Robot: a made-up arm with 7 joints.
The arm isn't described. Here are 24 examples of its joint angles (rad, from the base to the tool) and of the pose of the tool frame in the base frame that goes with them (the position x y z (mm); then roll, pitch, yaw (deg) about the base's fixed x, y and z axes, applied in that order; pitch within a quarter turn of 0, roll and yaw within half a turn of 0).
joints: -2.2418 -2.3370 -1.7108 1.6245 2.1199 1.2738 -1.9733
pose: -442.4 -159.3 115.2 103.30 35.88 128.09
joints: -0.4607 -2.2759 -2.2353 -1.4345 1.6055 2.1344 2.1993
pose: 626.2 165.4 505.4 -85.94 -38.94 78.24
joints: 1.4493 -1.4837 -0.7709 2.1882 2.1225 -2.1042 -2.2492
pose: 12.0 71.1 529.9 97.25 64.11 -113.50
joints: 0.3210 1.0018 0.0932 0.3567 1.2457 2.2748 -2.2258
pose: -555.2 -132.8 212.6 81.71 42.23 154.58
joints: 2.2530 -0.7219 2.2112 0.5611 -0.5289 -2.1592 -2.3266
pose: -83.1 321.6 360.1 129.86 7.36 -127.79
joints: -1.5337 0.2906 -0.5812 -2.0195 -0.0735 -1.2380 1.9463
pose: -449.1 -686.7 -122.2 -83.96 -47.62 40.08
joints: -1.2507 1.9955 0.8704 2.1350 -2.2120 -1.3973 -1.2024
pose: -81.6 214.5 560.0 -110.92 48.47 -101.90
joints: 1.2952 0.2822 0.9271 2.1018 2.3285 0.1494 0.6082
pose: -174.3 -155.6 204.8 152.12 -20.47 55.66
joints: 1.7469 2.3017 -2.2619 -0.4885 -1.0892 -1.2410 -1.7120
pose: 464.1 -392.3 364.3 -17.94 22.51 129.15
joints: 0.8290 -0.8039 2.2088 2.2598 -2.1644 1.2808 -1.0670
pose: -78.6 -352.9 22.7 -84.68 -1.89 -21.60
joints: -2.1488 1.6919 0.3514 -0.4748 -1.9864 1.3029 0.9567
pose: -302.3 201.4 -108.9 -79.90 33.97 158.53
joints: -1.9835 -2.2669 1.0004 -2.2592 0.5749 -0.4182 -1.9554
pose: 31.6 109.1 1007.4 -174.09 17.26 -81.41
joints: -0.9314 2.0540 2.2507 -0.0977 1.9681 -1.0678 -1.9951
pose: 475.6 -519.8 364.5 -63.17 46.95 102.09
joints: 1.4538 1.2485 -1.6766 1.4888 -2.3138 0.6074 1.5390
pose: -64.5 186.6 254.5 -164.37 20.25 -31.93
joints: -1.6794 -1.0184 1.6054 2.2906 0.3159 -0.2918 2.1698
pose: -150.3 -92.6 -235.0 85.45 -36.83 146.44
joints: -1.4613 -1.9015 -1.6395 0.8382 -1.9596 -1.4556 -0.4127
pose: 111.0 415.1 -91.9 156.48 -54.26 -71.03
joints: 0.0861 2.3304 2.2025 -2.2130 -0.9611 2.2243 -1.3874
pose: 73.5 -247.5 -83.7 9.86 60.52 -57.71
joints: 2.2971 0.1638 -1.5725 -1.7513 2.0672 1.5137 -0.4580
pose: -616.7 -32.8 236.2 130.39 3.14 166.88
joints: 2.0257 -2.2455 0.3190 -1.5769 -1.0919 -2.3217 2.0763
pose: 529.5 132.3 -565.1 -33.18 -1.86 146.76
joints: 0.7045 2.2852 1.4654 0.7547 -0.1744 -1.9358 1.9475
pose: 108.9 672.2 579.7 128.75 -3.70 -47.94
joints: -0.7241 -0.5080 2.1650 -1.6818 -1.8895 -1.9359 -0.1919
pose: -776.8 404.4 199.8 56.12 32.43 -44.19
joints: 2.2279 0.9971 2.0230 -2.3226 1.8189 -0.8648 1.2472
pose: -717.2 3.7 240.6 39.04 10.19 -1.48
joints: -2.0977 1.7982 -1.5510 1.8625 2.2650 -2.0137 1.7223
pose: 137.4 -440.2 562.6 -99.53 46.81 38.76
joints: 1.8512 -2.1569 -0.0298 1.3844 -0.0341 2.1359 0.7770
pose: -316.9 167.3 420.3 165.80 -71.52 58.73
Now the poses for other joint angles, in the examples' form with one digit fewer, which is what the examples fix.
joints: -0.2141 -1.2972 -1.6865 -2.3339 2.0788 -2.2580 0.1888
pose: -276 649 730 -44.5 51.2 -146.3
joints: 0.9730 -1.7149 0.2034 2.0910 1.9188 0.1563 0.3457
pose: -218 -36 65 31.0 -51.9 91.9
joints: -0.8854 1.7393 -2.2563 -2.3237 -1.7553 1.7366 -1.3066
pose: -439 -291 -145 -65.6 22.4 -116.1
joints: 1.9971 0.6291 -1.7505 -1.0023 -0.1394 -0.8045 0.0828
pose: -673 287 520 127.0 21.0 -22.0
